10 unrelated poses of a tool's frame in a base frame.
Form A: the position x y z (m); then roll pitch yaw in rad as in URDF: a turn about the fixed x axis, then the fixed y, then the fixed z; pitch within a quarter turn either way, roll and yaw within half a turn.
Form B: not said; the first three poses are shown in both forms.
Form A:
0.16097 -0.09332 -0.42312 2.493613 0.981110 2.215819
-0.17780 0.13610 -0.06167 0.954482 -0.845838 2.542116
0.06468 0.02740 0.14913 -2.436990 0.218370 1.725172
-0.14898 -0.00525 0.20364 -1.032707 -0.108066 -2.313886
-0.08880 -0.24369 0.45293 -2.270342 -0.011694 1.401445
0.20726 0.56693 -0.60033 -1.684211 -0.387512 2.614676
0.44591 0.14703 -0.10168 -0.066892 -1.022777 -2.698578
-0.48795 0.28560 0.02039 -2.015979 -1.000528 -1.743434
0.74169 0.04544 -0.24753 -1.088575 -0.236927 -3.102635
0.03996 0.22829 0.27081 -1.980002 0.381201 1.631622
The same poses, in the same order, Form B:
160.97 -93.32 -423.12 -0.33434 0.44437 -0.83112 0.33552 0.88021 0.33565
-177.80 136.10 -61.67 -0.54748 0.37413 0.74853 0.17817 -0.82187 0.54110
64.68 27.40 149.13 -0.15011 0.96464 -0.21664 0.77439 -0.02151 -0.63235
-148.98 -5.25 203.64 -0.67262 -0.73209 0.10786 0.31473 -0.41494 -0.85368
-88.80 -243.69 452.93 0.16853 0.98563 0.01169 0.63617 -0.09970 -0.76508
207.26 566.93 -600.33 -0.80027 0.46558 0.37789 -0.26762 0.28663 -0.91990
445.91 147.03 -101.68 -0.47070 -0.22333 0.85356 0.37616 -0.92590 -0.03482
-487.95 285.60 20.39 -0.09274 -0.53183 0.84176 -0.55473 -0.67445 -0.48724
741.69 45.44 -247.53 -0.97133 -0.03786 0.23472 -0.18973 -0.47150 -0.86122
39.96 228.29 270.81 -0.05642 0.92650 -0.37204 0.41789 -0.31650 -0.85158

